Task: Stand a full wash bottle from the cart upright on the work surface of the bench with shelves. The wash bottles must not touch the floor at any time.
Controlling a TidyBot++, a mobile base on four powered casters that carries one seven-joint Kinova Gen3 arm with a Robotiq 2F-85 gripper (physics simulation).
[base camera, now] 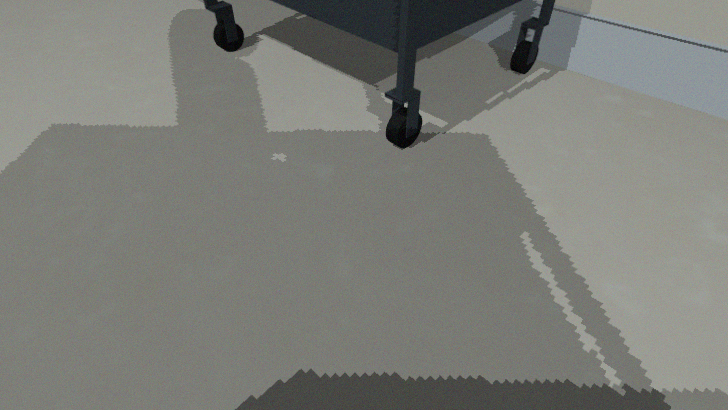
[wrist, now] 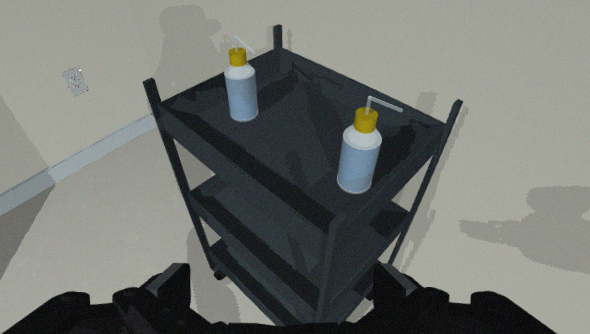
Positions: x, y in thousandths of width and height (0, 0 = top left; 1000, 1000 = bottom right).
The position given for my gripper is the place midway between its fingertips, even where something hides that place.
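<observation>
Dark cart (wrist: 508, 741) in sight, my gripper (wrist: 479, 852) too.
</observation>
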